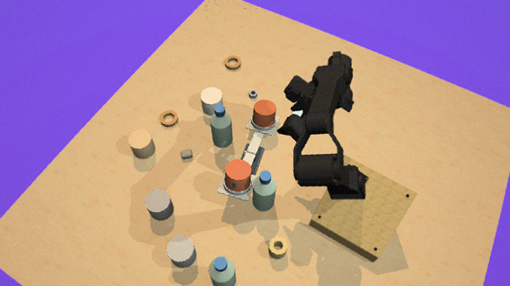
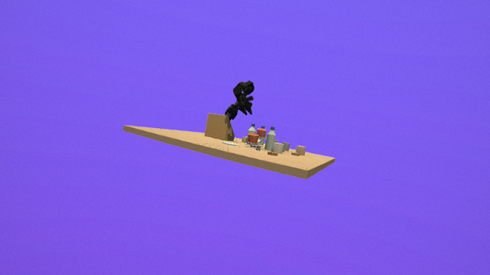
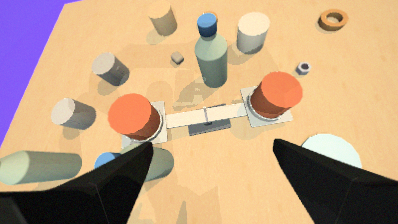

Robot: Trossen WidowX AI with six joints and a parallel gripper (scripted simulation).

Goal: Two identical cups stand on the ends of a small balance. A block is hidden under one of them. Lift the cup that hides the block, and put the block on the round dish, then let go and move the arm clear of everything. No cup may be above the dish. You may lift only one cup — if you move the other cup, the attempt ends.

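Right now the orange cup is 170 mm below my gripper tip, 130 mm ahead of it and 100 mm to the right of it. Round my gripper tip: pale round dish: 220 mm below, 200 mm to the right, 20 mm ahead; then grey block: 190 mm below, 120 mm ahead, 80 mm to the right; then balance: 190 mm below, 80 mm ahead, 40 mm to the left.
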